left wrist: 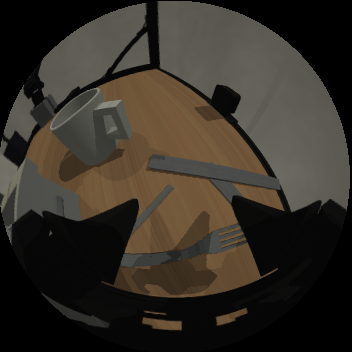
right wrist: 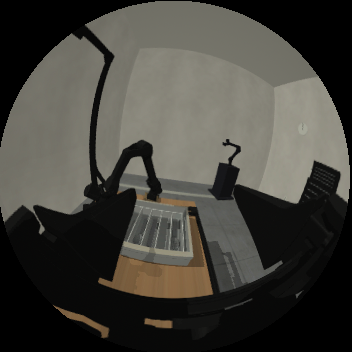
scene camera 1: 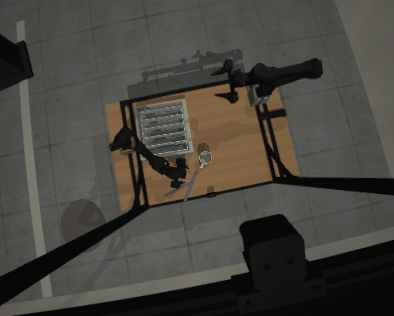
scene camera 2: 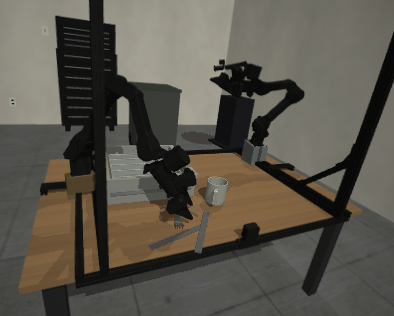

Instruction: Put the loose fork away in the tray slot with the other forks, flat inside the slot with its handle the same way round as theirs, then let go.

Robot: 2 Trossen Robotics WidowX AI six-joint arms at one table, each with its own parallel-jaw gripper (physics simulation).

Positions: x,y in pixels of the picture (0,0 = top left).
Scene:
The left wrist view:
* left gripper: 185,202
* grey mug: 90,127, on the table

